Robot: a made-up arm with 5 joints. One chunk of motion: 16 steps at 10 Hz.
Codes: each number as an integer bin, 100 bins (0 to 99) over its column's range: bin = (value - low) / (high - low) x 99, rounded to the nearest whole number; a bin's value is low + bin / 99 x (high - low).
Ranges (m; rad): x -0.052..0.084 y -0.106..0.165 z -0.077..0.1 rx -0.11..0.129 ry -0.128..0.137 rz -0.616..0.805
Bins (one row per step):
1: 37 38 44 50 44 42
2: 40 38 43 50 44 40
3: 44 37 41 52 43 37
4: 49 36 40 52 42 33
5: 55 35 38 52 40 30
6: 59 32 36 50 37 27
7: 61 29 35 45 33 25
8: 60 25 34 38 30 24
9: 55 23 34 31 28 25
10: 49 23 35 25 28 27
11: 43 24 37 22 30 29
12: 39 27 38 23 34 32
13: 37 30 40 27 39 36
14: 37 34 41 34 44 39
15: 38 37 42 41 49 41
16: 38 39 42 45 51 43
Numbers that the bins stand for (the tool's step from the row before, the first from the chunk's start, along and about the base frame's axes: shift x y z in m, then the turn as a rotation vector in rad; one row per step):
1: -0.00117 -0.00198 0.00167 0.01071 -0.01022 -0.01315
2: 0.00295 -0.00198 -0.00012 0.01071 -0.01022 -0.04186
3: 0.00844 -0.00472 -0.00370 0.01554 -0.01290 -0.08492
4: 0.01531 -0.00745 -0.00548 0.01554 -0.01558 -0.14233
5: 0.02356 -0.01019 -0.00906 0.01554 -0.02093 -0.18539
6: 0.02905 -0.01840 -0.01264 0.01071 -0.02896 -0.22845
7: 0.03180 -0.02662 -0.01442 -0.00136 -0.03967 -0.25716
8: 0.03042 -0.03757 -0.01621 -0.01826 -0.04770 -0.27152
9: 0.02356 -0.04304 -0.01621 -0.03516 -0.05305 -0.25716
10: 0.01531 -0.04304 -0.01442 -0.04965 -0.05305 -0.22845
11: 0.00707 -0.04030 -0.01085 -0.05689 -0.04770 -0.19975
12: 0.00158 -0.03209 -0.00906 -0.05447 -0.03699 -0.15669
13: -0.00117 -0.02388 -0.00548 -0.04482 -0.02361 -0.09927
14: -0.00117 -0.01293 -0.00370 -0.02792 -0.01022 -0.05621
15: 0.00020 -0.00472 -0.00191 -0.01102 0.00316 -0.02751
16: 0.00020 0.00076 -0.00191 -0.00136 0.00852 0.00120

